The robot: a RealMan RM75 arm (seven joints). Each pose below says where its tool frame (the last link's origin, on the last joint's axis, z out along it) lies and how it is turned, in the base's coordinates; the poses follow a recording.
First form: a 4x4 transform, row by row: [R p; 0 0 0 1], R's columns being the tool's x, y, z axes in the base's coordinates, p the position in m. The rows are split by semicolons.
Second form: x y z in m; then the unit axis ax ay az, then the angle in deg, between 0 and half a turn. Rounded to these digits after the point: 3 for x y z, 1 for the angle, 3 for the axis.
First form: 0.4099 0.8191 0.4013 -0.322; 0.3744 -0.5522 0.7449 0.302; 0.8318 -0.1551 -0.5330 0.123; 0 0 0 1
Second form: -0.322 0.302 0.123 -0.824 -0.394 -0.407 146.9
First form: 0.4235 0.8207 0.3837 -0.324; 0.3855 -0.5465 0.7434 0.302; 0.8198 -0.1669 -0.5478 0.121; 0 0 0 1
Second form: -0.324 0.302 0.121 -0.828 -0.397 -0.396 146.7
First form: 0.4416 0.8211 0.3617 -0.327; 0.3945 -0.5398 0.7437 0.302; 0.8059 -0.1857 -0.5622 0.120; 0 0 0 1
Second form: -0.327 0.302 0.120 -0.834 -0.398 -0.383 146.1
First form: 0.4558 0.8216 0.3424 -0.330; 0.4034 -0.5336 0.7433 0.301; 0.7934 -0.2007 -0.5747 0.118; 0 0 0 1
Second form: -0.330 0.301 0.118 -0.838 -0.400 -0.371 145.7
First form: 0.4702 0.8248 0.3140 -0.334; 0.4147 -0.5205 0.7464 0.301; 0.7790 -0.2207 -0.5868 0.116; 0 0 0 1
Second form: -0.334 0.301 0.116 -0.842 -0.405 -0.357 144.9
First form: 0.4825 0.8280 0.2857 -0.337; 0.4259 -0.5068 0.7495 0.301; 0.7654 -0.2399 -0.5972 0.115; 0 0 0 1
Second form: -0.337 0.301 0.115 -0.845 -0.410 -0.343 144.2
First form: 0.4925 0.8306 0.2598 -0.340; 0.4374 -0.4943 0.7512 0.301; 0.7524 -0.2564 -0.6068 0.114; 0 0 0 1
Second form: -0.340 0.301 0.114 -0.848 -0.414 -0.331 143.5
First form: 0.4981 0.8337 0.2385 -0.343; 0.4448 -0.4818 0.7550 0.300; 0.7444 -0.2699 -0.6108 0.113; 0 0 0 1
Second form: -0.343 0.300 0.113 -0.849 -0.419 -0.322 142.9
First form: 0.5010 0.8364 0.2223 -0.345; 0.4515 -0.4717 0.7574 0.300; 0.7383 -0.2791 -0.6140 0.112; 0 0 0 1
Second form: -0.345 0.300 0.112 -0.849 -0.423 -0.315 142.4
